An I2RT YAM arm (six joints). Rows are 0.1 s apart.
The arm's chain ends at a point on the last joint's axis. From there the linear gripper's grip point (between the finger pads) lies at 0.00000 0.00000 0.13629 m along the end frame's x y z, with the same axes.
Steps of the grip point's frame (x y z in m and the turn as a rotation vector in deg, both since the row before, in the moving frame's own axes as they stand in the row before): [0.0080, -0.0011, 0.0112, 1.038, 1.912, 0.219]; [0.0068, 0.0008, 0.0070, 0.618, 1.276, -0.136]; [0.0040, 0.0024, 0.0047, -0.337, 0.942, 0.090]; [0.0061, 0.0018, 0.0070, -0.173, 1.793, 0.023]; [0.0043, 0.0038, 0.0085, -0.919, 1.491, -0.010]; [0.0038, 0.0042, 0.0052, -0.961, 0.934, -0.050]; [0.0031, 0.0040, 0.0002, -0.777, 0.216, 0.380]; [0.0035, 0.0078, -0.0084, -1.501, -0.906, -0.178]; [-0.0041, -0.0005, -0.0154, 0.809, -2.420, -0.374]
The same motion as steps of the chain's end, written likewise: [0.0034, 0.0014, 0.0113, 1.038, 1.912, 0.219]; [0.0038, 0.0023, 0.0070, 0.618, 1.276, -0.136]; [0.0018, 0.0016, 0.0047, -0.337, 0.942, 0.090]; [0.0018, 0.0014, 0.0071, -0.173, 1.793, 0.023]; [0.0008, 0.0016, 0.0086, -0.919, 1.491, -0.010]; [0.0016, 0.0019, 0.0052, -0.961, 0.934, -0.050]; [0.0026, 0.0022, 0.0002, -0.777, 0.216, 0.380]; [0.0056, 0.0042, -0.0083, -1.501, -0.906, -0.178]; [0.0017, 0.0014, -0.0153, 0.809, -2.420, -0.374]
